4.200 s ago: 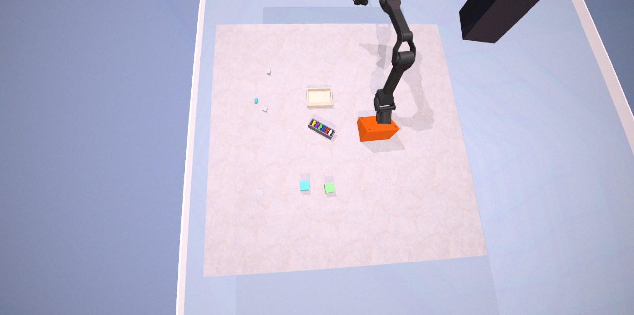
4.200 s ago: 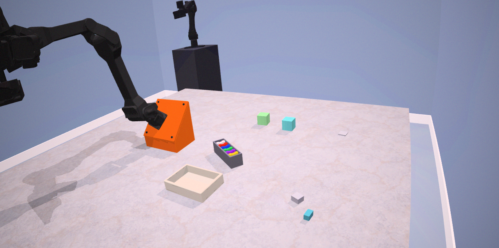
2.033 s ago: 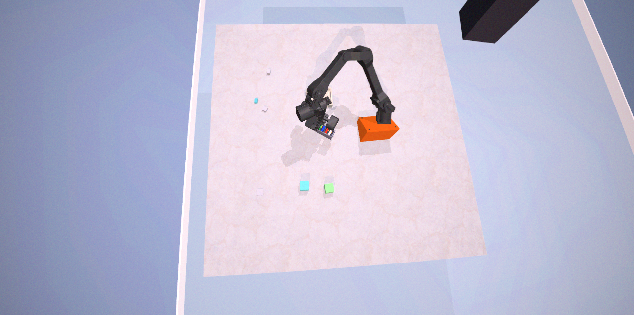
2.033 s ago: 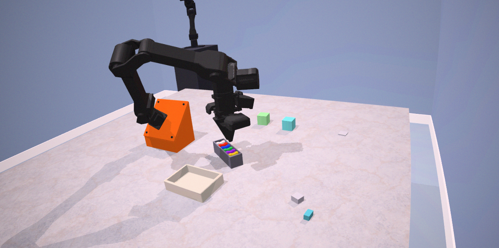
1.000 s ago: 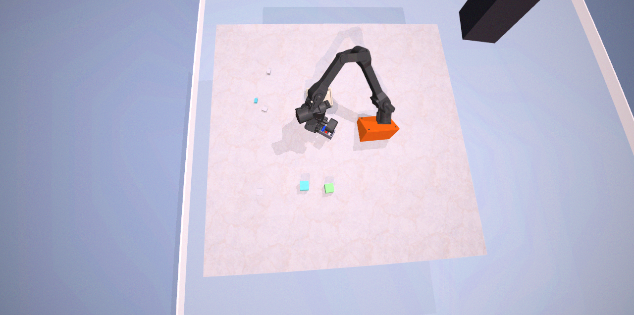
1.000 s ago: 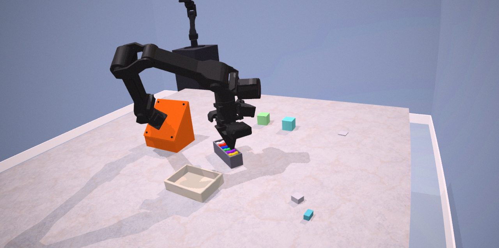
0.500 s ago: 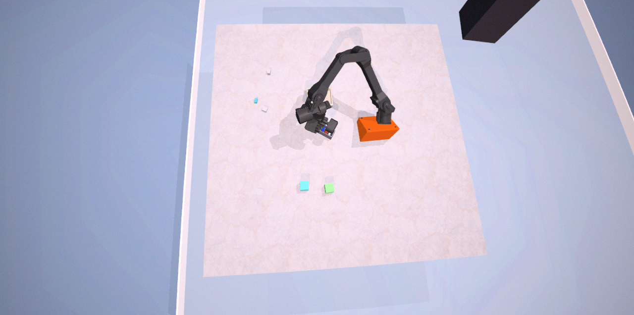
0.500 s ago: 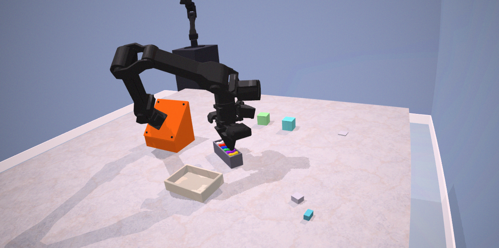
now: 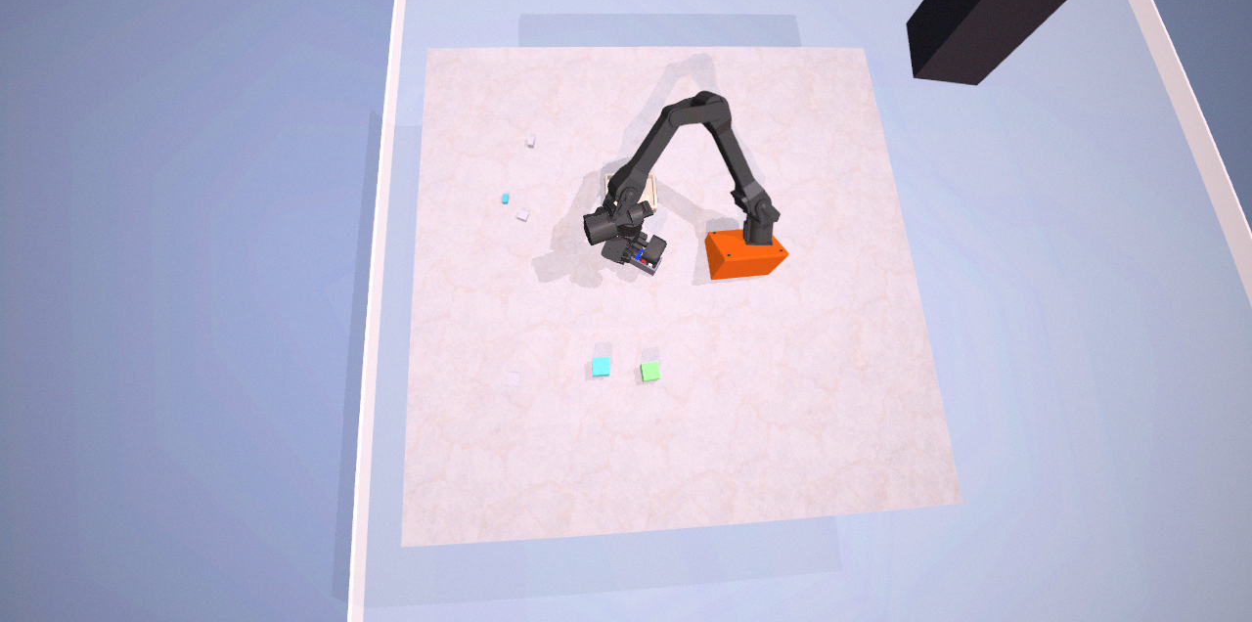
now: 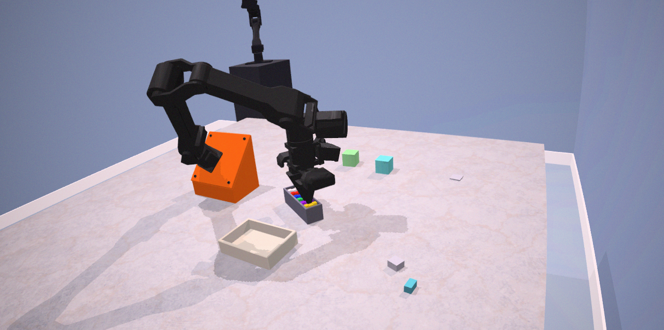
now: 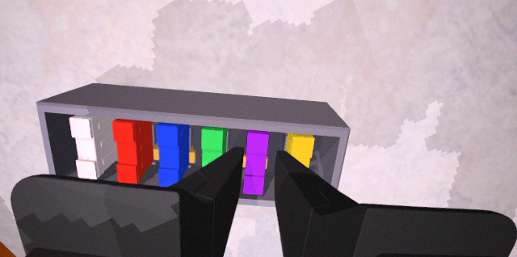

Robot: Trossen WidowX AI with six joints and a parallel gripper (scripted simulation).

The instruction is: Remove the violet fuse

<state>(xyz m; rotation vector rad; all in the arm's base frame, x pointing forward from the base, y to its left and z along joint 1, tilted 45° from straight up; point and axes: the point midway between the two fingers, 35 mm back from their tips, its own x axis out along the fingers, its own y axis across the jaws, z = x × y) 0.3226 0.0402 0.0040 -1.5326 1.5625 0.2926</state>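
My gripper tip is now 1 cm above the violet fuse. From my gripper tip the other things lie so: green cube 8 cm behind, 30 cm to the left, 2 cm below; then beige tray 1 cm behind, 16 cm to the right, 3 cm below; then cyan cube 4 cm ahead, 30 cm to the left, 2 cm below.
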